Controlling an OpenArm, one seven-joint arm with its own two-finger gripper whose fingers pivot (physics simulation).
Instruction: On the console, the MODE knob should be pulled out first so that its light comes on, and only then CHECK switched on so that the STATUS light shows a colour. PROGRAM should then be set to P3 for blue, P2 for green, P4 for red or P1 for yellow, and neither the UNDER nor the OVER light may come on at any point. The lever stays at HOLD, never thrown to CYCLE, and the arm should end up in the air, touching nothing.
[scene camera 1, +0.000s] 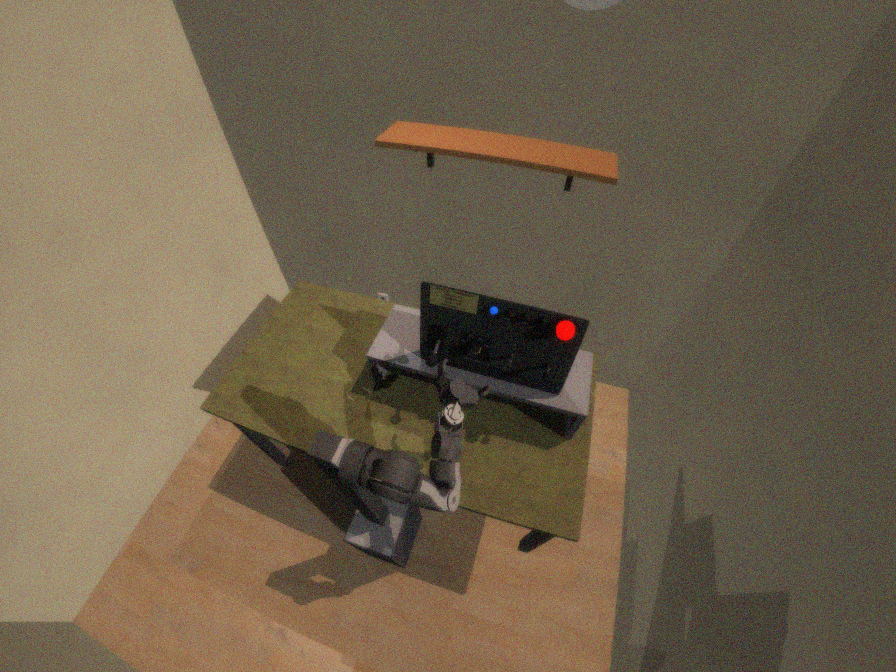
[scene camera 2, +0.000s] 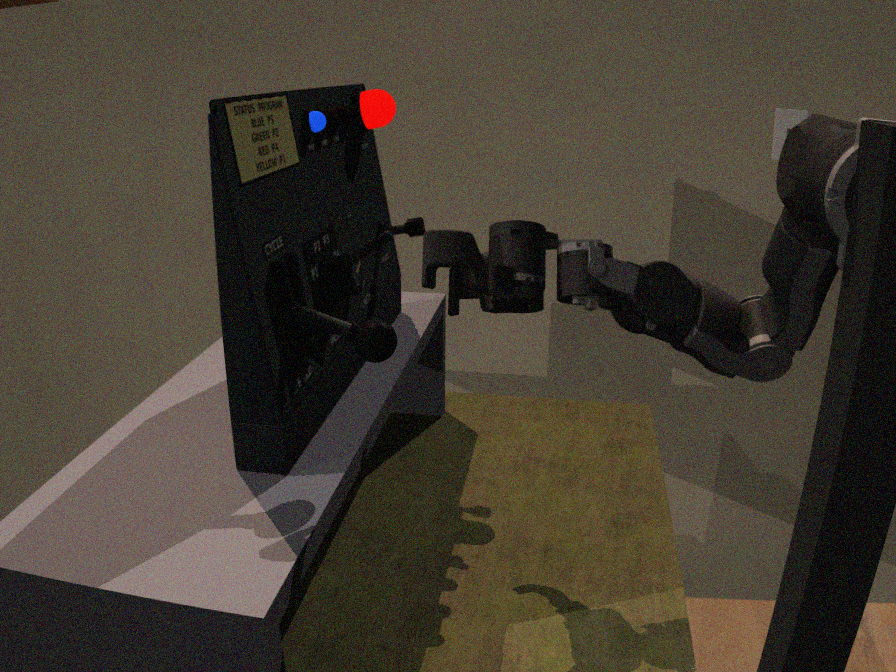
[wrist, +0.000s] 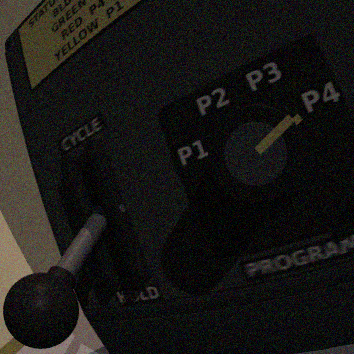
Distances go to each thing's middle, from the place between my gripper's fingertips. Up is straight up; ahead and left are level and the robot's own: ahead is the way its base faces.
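Labels:
My hand is 20 mm below the dark console (scene camera 2: 295, 174), and it is also 60 mm to the left of the console and 120 mm short of it. The lever (wrist: 46, 307) is 30 mm below my hand, 120 mm to the left of it and 70 mm ahead of it.

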